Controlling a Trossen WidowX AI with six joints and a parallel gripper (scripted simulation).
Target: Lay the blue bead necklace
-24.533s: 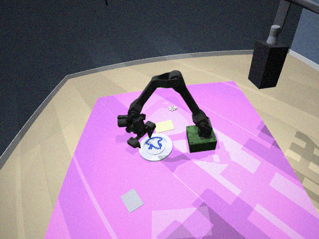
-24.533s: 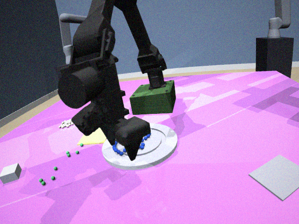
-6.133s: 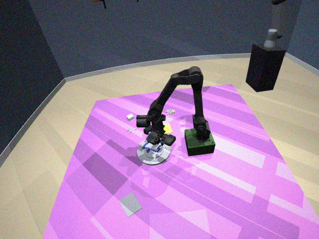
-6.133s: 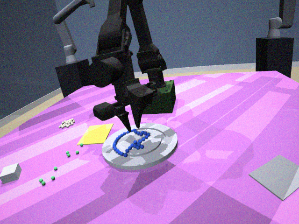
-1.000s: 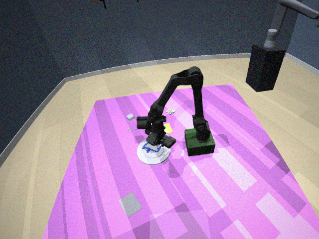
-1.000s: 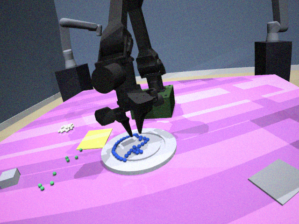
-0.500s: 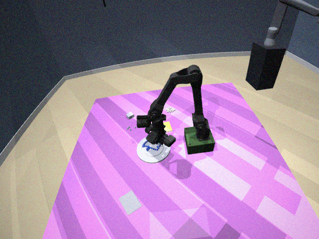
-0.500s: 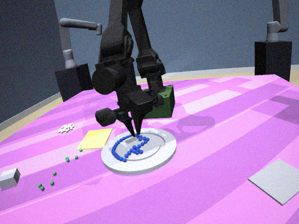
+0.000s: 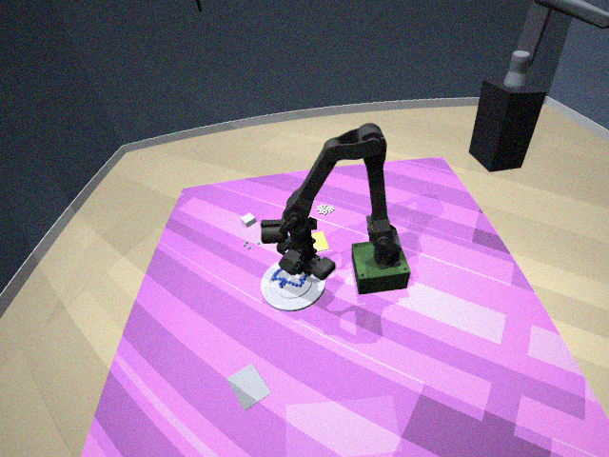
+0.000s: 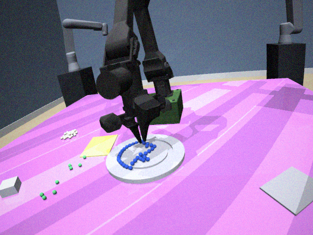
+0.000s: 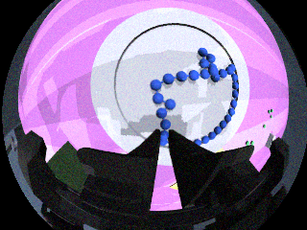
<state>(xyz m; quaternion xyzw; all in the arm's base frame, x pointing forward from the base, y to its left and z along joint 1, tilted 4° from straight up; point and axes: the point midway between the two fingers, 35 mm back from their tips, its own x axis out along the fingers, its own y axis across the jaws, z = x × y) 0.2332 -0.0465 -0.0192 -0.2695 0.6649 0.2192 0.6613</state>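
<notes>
Right now the round white bead board is 5 cm ahead of my gripper tip, 2 cm to the left of it and 1 cm below it. From my gripper tip the other things lie so: yellow sheet 14 cm to the right, 2 cm behind, 1 cm below; grey tile 32 cm to the left, 19 cm ahead, 1 cm below; cube 31 cm to the right, 20 cm ahead.
</notes>
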